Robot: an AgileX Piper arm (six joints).
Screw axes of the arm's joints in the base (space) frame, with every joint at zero. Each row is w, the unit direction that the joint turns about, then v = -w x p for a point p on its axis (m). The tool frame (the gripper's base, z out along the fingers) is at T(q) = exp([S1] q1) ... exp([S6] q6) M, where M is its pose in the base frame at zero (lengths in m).
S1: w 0 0 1 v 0 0 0
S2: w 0 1 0 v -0.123 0 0
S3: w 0 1 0 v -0.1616 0 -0.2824
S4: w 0.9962 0 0.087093 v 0 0.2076 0
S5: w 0 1 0 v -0.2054 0 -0.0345
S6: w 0.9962 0 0.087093 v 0 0.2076 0
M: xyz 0.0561 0 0.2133 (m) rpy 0 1.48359 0 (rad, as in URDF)
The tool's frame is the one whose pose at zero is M.
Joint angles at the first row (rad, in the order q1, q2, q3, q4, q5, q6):
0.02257, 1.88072, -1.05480, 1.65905, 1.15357, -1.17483
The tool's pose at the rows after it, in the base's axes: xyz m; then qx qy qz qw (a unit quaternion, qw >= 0):
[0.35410 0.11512 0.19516 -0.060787 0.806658 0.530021 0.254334]
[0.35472 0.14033 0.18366 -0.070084 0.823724 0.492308 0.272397]
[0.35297 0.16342 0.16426 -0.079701 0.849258 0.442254 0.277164]
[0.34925 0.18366 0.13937 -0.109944 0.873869 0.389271 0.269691]
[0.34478 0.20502 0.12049 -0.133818 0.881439 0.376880 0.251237]
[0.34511 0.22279 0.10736 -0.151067 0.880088 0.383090 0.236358]
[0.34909 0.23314 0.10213 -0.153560 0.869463 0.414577 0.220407]
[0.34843 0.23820 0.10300 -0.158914 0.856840 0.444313 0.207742]
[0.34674 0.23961 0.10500 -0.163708 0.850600 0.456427 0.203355]
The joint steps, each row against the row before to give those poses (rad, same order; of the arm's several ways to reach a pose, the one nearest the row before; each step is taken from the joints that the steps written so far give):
0.08412, 0.01349, 0.00001, -0.00084, -0.14255, -0.04791
0.08791, 0.01910, 0.00001, 0.05786, -0.13553, -0.07097
0.08559, 0.03468, -0.00003, 0.03785, -0.14831, -0.06001
0.07463, 0.05383, -0.00945, -0.00430, -0.12235, -0.05627
0.06094, 0.05856, -0.02486, 0.00110, -0.03454, -0.01690
0.03796, 0.05869, -0.04447, -0.00299, 0.00871, 0.00095
0.00629, 0.04606, -0.04637, -0.00212, 0.06723, 0.02507
0.00000, 0.01546, -0.01646, -0.00062, 0.06927, 0.01153
0.00001, -0.00095, 0.00001, -0.00085, 0.03000, -0.00003

